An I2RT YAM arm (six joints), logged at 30 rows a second.
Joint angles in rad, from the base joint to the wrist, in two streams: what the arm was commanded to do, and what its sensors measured. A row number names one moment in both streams.
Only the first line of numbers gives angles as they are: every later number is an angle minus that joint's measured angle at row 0.
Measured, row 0: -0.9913, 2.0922, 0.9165, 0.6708, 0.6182, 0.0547
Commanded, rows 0 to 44: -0.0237, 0.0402, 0.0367, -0.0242, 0.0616, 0.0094; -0.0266, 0.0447, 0.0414, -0.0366, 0.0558, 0.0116; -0.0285, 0.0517, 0.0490, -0.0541, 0.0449, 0.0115; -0.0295, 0.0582, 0.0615, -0.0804, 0.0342, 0.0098; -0.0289, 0.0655, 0.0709, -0.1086, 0.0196, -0.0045; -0.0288, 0.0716, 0.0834, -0.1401, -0.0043, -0.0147; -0.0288, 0.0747, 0.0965, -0.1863, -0.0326, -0.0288; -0.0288, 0.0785, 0.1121, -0.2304, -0.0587, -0.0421; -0.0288, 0.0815, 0.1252, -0.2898, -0.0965, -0.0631; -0.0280, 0.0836, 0.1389, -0.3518, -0.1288, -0.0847; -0.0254, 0.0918, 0.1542, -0.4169, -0.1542, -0.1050; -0.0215, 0.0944, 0.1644, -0.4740, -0.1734, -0.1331; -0.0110, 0.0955, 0.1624, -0.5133, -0.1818, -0.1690; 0.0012, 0.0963, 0.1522, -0.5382, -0.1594, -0.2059; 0.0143, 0.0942, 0.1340, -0.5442, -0.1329, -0.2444; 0.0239, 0.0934, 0.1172, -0.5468, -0.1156, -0.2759; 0.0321, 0.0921, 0.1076, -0.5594, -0.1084, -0.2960; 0.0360, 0.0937, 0.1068, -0.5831, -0.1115, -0.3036; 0.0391, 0.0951, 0.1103, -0.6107, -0.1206, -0.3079; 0.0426, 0.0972, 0.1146, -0.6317, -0.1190, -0.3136; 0.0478, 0.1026, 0.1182, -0.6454, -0.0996, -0.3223; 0.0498, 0.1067, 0.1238, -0.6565, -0.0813, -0.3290; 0.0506, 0.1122, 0.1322, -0.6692, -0.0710, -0.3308; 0.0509, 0.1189, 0.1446, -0.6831, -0.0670, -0.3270; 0.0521, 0.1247, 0.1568, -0.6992, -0.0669, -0.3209; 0.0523, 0.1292, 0.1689, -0.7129, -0.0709, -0.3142; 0.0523, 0.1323, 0.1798, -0.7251, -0.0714, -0.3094; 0.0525, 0.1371, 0.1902, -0.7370, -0.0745, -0.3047; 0.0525, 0.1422, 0.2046, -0.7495, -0.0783, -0.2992; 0.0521, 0.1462, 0.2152, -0.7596, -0.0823, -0.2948; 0.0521, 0.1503, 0.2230, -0.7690, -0.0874, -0.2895; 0.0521, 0.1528, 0.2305, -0.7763, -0.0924, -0.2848; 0.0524, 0.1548, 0.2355, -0.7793, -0.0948, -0.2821; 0.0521, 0.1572, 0.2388, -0.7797, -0.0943, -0.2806; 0.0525, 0.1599, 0.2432, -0.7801, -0.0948, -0.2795; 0.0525, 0.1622, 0.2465, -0.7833, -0.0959, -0.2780; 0.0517, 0.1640, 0.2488, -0.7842, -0.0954, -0.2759; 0.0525, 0.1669, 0.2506, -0.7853, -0.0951, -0.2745; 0.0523, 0.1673, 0.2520, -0.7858, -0.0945, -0.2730; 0.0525, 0.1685, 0.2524, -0.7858, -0.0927, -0.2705; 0.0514, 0.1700, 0.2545, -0.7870, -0.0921, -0.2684; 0.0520, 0.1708, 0.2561, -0.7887, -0.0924, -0.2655; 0.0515, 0.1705, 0.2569, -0.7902, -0.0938, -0.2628; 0.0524, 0.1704, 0.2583, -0.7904, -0.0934, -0.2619; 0.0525, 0.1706, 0.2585, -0.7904, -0.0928, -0.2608
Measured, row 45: 0.0424, 0.0629, 0.3067, -0.5615, 0.0583, -0.2899
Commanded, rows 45 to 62: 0.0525, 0.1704, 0.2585, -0.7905, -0.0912, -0.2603; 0.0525, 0.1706, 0.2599, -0.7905, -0.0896, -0.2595; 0.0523, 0.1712, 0.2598, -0.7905, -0.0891, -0.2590; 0.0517, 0.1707, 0.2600, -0.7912, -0.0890, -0.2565; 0.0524, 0.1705, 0.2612, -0.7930, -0.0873, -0.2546; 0.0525, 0.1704, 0.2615, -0.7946, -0.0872, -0.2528; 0.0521, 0.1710, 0.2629, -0.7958, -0.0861, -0.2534; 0.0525, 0.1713, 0.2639, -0.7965, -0.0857, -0.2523; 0.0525, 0.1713, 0.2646, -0.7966, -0.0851, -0.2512; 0.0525, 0.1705, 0.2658, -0.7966, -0.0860, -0.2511; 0.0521, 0.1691, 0.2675, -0.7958, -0.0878, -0.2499; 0.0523, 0.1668, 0.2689, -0.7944, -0.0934, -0.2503; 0.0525, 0.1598, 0.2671, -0.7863, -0.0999, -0.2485; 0.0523, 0.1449, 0.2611, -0.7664, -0.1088, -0.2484; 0.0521, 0.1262, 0.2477, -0.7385, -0.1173, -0.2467; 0.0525, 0.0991, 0.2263, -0.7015, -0.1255, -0.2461; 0.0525, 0.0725, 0.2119, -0.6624, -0.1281, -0.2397; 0.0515, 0.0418, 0.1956, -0.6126, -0.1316, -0.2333
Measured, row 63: 0.0424, 0.0515, 0.2949, -0.5520, 0.0427, -0.2697
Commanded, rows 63 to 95: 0.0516, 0.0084, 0.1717, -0.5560, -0.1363, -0.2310; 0.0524, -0.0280, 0.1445, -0.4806, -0.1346, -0.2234; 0.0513, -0.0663, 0.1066, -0.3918, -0.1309, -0.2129; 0.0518, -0.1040, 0.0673, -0.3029, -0.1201, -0.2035; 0.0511, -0.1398, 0.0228, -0.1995, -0.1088, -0.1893; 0.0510, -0.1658, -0.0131, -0.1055, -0.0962, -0.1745; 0.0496, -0.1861, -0.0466, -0.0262, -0.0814, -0.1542; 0.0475, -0.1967, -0.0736, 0.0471, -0.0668, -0.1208; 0.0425, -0.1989, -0.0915, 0.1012, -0.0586, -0.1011; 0.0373, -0.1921, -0.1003, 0.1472, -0.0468, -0.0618; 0.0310, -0.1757, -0.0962, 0.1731, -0.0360, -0.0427; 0.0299, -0.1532, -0.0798, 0.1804, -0.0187, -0.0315; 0.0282, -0.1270, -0.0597, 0.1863, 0.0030, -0.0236; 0.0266, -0.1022, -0.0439, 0.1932, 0.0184, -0.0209; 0.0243, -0.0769, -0.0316, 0.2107, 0.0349, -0.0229; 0.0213, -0.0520, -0.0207, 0.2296, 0.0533, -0.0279; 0.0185, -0.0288, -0.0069, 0.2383, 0.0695, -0.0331; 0.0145, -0.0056, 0.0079, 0.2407, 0.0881, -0.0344; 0.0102, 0.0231, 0.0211, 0.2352, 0.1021, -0.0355; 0.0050, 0.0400, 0.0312, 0.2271, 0.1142, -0.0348; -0.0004, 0.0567, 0.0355, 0.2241, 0.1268, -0.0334; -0.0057, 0.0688, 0.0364, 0.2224, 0.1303, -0.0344; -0.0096, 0.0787, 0.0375, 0.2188, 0.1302, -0.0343; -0.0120, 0.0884, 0.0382, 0.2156, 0.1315, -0.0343; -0.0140, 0.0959, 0.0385, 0.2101, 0.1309, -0.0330; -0.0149, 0.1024, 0.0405, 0.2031, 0.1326, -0.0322; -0.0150, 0.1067, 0.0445, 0.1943, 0.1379, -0.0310; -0.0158, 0.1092, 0.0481, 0.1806, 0.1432, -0.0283; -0.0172, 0.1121, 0.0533, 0.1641, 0.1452, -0.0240; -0.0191, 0.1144, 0.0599, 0.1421, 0.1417, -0.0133; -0.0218, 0.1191, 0.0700, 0.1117, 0.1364, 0.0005; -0.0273, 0.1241, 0.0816, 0.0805, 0.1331, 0.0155; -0.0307, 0.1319, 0.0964, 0.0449, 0.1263, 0.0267
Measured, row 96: -0.0087, 0.0965, 0.0469, 0.1339, 0.0961, -0.0312
